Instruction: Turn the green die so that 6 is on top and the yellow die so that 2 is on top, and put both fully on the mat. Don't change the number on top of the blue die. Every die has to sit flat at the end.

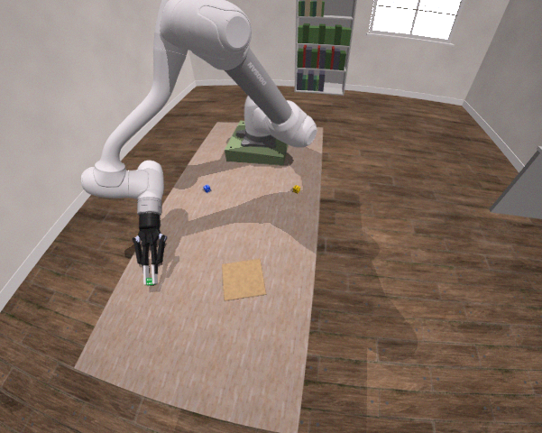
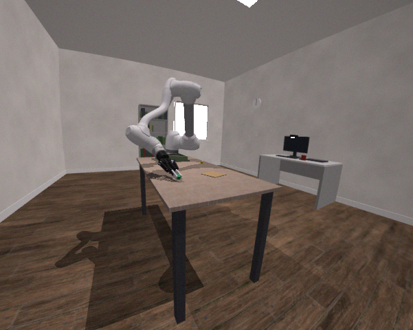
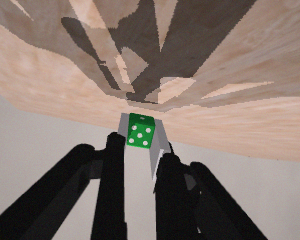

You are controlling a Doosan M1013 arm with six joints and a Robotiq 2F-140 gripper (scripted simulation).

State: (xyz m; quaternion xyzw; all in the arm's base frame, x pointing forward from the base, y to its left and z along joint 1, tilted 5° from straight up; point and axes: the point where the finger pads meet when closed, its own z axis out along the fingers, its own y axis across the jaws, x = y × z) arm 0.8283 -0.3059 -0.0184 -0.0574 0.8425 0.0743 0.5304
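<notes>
The green die is 20 mm ahead of my hand and 10 mm below it. From my hand the other things lie so: tan mat 320 mm to the left, 40 mm below, 30 mm behind; blue die 470 mm behind, 90 mm to the left, 30 mm below; yellow die 510 mm to the left, 480 mm behind, 30 mm below.
</notes>
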